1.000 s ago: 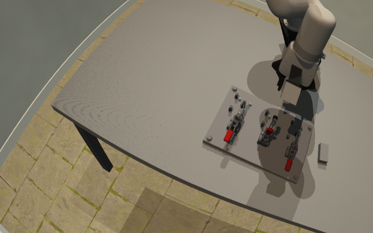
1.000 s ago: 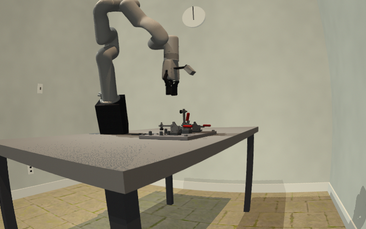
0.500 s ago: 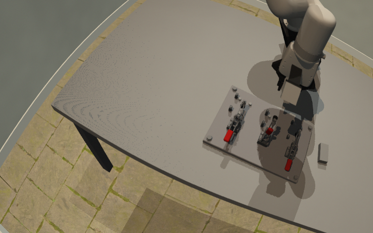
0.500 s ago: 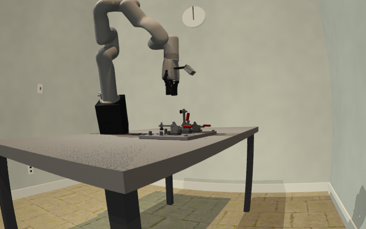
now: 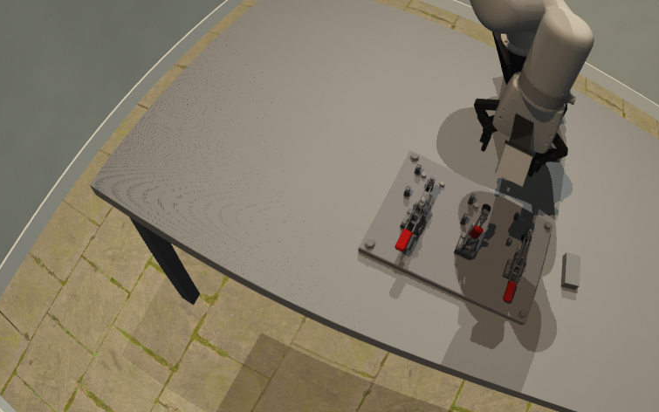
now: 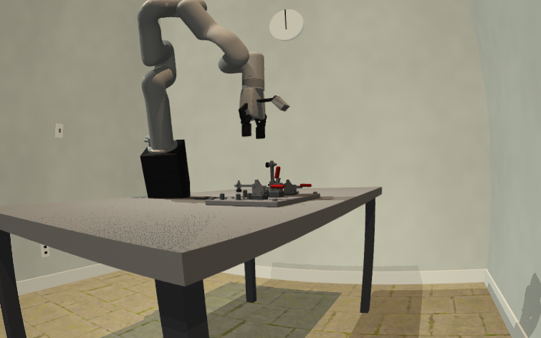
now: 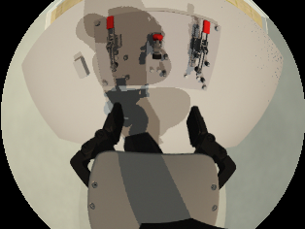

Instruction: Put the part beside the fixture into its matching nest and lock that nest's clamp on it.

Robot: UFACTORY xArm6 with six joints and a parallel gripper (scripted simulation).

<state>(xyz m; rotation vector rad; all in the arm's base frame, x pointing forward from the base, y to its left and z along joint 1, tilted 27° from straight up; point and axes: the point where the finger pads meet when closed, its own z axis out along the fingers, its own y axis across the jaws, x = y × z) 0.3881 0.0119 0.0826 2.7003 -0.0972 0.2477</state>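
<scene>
The grey part is 250 mm to the left of my hand, 200 mm below it and 40 mm ahead of it. Round my hand: toggle clamp 170 mm below, 120 mm to the right, 60 mm ahead; fixture plate 210 mm below, 40 mm ahead.
</scene>
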